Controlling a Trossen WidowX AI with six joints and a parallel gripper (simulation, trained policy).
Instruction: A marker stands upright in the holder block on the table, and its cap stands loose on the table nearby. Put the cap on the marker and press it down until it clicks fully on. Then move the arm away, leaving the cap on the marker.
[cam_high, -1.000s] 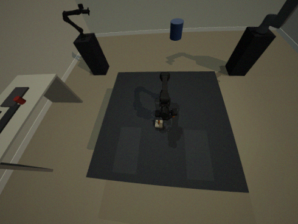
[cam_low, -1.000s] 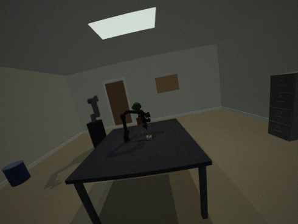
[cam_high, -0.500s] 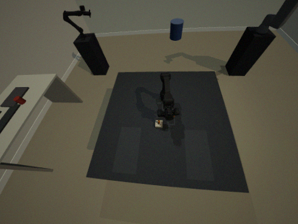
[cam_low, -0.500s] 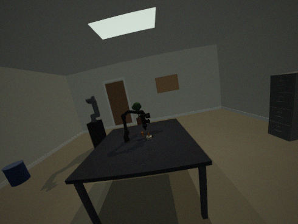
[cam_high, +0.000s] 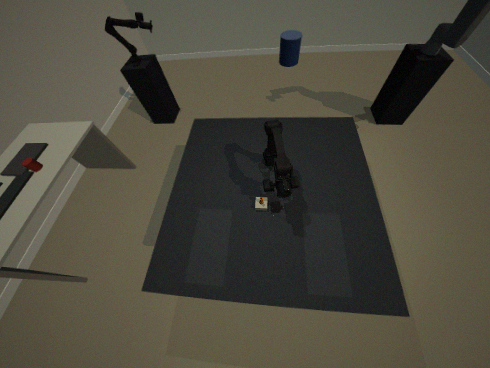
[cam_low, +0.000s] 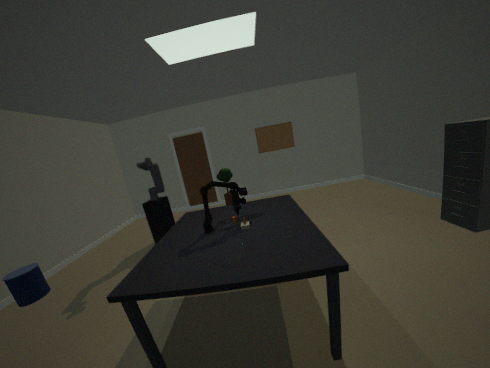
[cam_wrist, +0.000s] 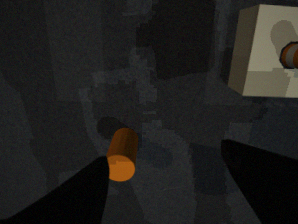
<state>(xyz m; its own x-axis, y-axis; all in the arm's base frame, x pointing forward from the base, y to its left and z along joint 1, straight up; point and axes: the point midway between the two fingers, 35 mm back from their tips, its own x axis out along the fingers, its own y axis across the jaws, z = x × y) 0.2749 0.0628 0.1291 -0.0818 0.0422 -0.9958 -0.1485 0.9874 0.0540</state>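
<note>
The orange cap lies 7 cm below my gripper tip, 4 cm to the left of it and 4 cm behind it. Round my gripper tip: orange marker: 11 cm to the right, 6 cm ahead, 2 cm below; white holder block: 11 cm to the right, 8 cm below, 6 cm ahead.
</note>
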